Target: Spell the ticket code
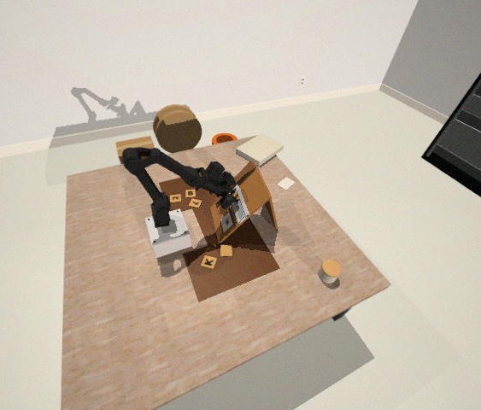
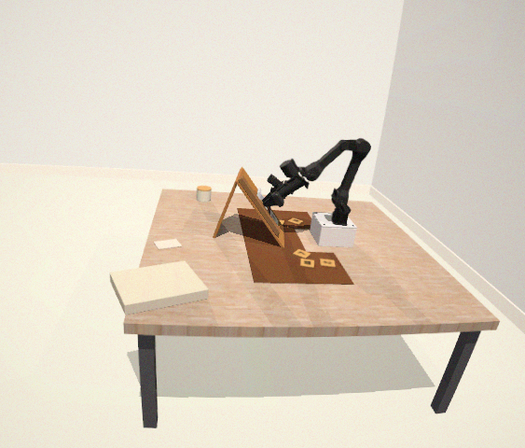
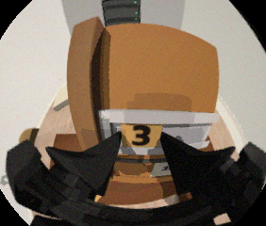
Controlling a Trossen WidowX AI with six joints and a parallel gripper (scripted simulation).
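The tile marked 3 is right at my gripper tip. From my gripper tip the other things lie so: dark mat 160 mm behind, 10 mm to the right, 150 mm below; then blank-faced tile 90 mm behind, 200 mm to the right, 150 mm below; then pale ticket 60 mm behind, 80 mm to the right, 80 mm below.
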